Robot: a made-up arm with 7 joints.
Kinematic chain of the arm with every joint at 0, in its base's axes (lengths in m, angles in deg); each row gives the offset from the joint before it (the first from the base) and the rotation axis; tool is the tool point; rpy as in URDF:
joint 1: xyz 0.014 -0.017 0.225 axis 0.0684 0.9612 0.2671
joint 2: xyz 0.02 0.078 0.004 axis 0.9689 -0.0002 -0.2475
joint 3: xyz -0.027 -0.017 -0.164 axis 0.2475 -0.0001 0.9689
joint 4: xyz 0.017 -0.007 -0.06 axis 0.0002 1 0
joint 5: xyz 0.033 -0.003 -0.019 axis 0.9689 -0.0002 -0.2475
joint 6: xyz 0.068 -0.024 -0.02 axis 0.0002 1 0
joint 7: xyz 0.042 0 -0.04 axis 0.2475 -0.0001 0.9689
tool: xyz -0.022 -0.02 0.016 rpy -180 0 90
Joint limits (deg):
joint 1: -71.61..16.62
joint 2: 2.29..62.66
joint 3: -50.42..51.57
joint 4: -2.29..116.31
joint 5: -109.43..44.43
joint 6: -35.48..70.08
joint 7: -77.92..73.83
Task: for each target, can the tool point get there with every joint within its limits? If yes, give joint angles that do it. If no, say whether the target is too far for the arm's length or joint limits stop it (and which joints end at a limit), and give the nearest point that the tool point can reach.
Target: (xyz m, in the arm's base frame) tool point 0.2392 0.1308 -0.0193
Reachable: yes | joints -24.39 15.80 38.89 21.73 -6.20 41.12 0.35
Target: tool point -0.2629 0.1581 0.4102
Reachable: no: joint limits stop it (at a limit: joint 1, joint 2, joint 4, joint 6, joint 7) | nearest point -0.1277 0.3037 0.1747 | short by 0.308 m
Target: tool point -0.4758 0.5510 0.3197
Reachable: no: too far | nearest point -0.1466 0.3646 0.1472 | short by 0.416 m
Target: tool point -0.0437 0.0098 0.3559
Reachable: no: joint limits stop it (at a limit: joint 1, joint 2, joint 3, joint 4, joint 5, joint 6) | nearest point 0.1729 0.1722 0.3711 | short by 0.271 m
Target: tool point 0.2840 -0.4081 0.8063
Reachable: no: too far | nearest point 0.2606 -0.1154 0.3051 | short by 0.581 m
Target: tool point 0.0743 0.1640 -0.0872
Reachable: yes | joints -3.57 20.98 35.77 68.91 -73.46 42.02 -47.16
